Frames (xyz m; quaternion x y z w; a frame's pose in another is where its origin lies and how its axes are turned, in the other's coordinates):
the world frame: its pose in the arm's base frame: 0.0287 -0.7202 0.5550 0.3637 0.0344 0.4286 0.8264
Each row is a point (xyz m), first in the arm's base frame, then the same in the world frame.
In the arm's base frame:
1: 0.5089 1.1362 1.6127
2: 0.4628 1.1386 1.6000
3: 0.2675 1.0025 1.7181
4: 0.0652 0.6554 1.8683
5: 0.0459 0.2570 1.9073
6: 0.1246 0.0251 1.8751
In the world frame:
1: 1.9336 1.0222 -0.1087
2: 1.9031 1.0465 -0.1364
3: 1.7103 1.2044 -0.0440
4: 1.3665 1.3095 0.1900
5: 1.0721 1.2007 0.4392
6: 0.9435 1.0412 0.5771

